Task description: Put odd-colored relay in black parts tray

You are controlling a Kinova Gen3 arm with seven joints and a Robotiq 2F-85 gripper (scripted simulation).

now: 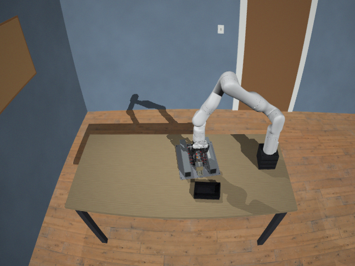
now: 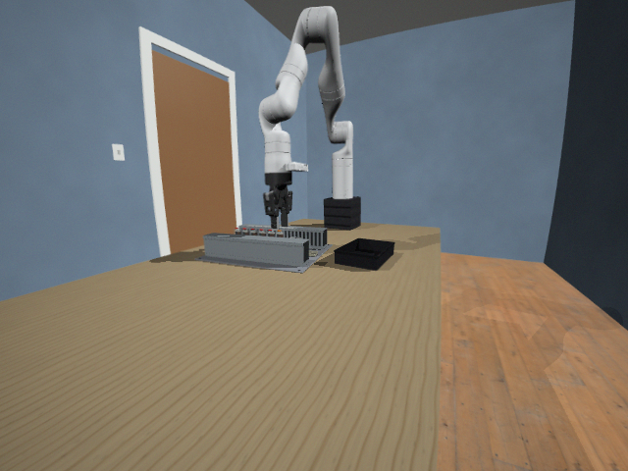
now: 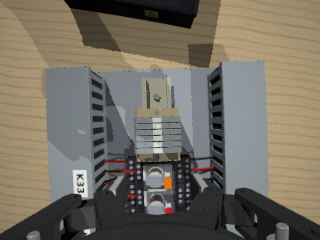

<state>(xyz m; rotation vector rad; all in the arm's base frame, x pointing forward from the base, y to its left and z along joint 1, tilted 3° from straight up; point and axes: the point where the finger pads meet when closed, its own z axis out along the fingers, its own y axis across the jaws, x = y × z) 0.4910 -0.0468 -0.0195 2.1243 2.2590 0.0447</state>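
My hand is 40 mm above the clear relay. The rest, counted from my hand: grey panel 90 mm below, 40 mm to the right; black parts tray 240 mm to the left, 70 mm below, 30 mm behind.
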